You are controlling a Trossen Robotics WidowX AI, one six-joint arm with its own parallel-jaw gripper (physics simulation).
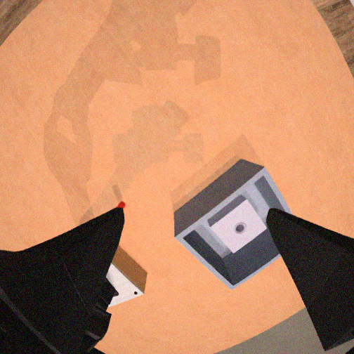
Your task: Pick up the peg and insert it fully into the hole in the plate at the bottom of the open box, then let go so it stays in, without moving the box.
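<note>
The red peg (pixel 121 204) shows as a small red end right at the tip of the left finger; the rest of it is hidden behind that finger. My gripper (pixel 197 215) is wide open, one black finger at the left and one at the right, with nothing between them. The grey open box (pixel 212 200) stands on the table at the right of centre, below the fingers in depth, and the right finger covers part of its right side. The pale plate (pixel 224 234) at its bottom has a round hole (pixel 240 228) near its middle.
A brown and white block (pixel 132 266) stands beside the left finger, partly hidden by it. The round orange table (pixel 150 85) carries shadows of the arm. A grey area (pixel 280 332) lies at the bottom, and wood-grained floor (pixel 342 22) shows at the upper corners.
</note>
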